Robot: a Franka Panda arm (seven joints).
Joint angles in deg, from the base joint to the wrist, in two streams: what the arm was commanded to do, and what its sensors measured. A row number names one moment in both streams.
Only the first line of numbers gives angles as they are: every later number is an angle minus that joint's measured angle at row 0.
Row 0, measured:
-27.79, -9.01, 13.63, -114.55, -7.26, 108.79, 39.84
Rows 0 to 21, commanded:
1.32, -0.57, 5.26, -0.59, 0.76, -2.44, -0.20
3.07, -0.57, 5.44, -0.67, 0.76, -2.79, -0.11
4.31, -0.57, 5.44, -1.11, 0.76, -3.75, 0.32
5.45, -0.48, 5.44, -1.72, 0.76, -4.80, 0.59
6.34, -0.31, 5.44, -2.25, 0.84, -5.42, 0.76
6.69, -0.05, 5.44, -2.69, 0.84, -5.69, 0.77
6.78, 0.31, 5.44, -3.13, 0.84, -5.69, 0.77
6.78, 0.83, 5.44, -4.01, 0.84, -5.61, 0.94
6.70, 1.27, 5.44, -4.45, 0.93, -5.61, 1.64
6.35, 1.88, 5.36, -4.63, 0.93, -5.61, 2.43
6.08, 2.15, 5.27, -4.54, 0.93, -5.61, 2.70
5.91, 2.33, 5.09, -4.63, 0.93, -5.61, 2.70
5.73, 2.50, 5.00, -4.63, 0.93, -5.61, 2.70
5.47, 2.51, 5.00, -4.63, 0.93, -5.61, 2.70
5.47, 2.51, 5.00, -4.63, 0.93, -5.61, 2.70
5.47, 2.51, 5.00, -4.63, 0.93, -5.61, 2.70
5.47, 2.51, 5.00, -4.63, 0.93, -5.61, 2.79
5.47, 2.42, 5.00, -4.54, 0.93, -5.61, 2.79
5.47, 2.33, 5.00, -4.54, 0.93, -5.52, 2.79
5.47, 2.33, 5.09, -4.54, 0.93, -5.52, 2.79
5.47, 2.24, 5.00, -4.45, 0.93, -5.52, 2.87
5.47, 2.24, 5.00, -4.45, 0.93, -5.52, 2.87
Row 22, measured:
5.69, 2.65, 4.78, -4.89, 0.47, -5.00, 1.90
